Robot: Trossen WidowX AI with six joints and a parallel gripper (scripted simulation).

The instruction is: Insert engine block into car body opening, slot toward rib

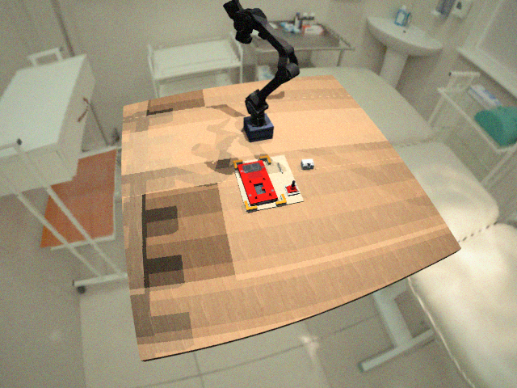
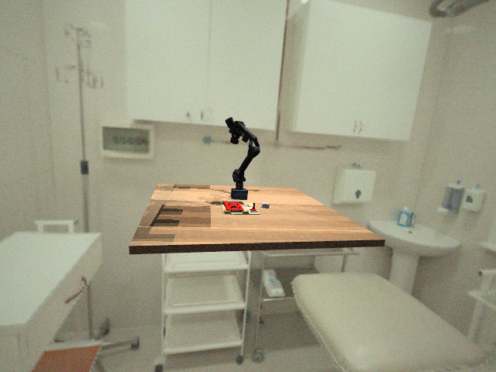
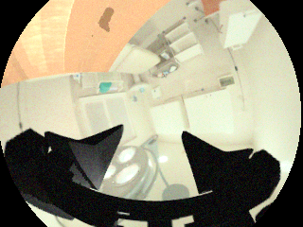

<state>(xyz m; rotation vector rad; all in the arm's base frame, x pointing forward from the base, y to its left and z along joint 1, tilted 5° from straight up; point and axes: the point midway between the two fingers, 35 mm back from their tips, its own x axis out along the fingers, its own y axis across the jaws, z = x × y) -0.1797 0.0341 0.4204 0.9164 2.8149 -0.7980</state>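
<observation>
My gripper tip is 48 cm short of the engine block, 45 cm above it and 13 cm to the right of it.
</observation>
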